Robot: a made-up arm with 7 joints. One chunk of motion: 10 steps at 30 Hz.
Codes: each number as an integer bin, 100 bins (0 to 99) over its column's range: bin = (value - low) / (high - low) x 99, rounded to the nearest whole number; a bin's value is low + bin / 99 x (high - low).
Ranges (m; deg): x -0.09..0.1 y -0.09..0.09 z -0.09..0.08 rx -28..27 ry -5..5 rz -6..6
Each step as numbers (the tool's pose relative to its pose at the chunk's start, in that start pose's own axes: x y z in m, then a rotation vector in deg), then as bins.
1 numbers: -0.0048 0.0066 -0.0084 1.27 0.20 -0.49
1 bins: 44 53 48 53 51 45
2 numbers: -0.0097 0.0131 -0.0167 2.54 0.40 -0.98
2 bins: 42 57 43 55 53 41
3 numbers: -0.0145 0.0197 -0.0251 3.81 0.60 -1.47
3 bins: 39 60 38 57 55 37
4 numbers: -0.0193 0.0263 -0.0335 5.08 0.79 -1.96
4 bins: 37 64 33 60 57 33
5 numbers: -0.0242 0.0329 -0.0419 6.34 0.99 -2.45
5 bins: 34 68 28 62 59 29
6 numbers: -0.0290 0.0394 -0.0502 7.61 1.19 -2.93
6 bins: 32 71 23 64 61 25
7 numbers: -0.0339 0.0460 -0.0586 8.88 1.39 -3.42
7 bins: 29 75 18 66 63 21
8 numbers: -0.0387 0.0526 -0.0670 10.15 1.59 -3.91
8 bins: 27 78 13 69 65 17
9 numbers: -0.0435 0.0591 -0.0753 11.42 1.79 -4.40
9 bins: 24 82 9 71 67 13
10 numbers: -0.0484 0.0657 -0.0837 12.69 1.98 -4.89
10 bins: 22 86 4 73 69 9
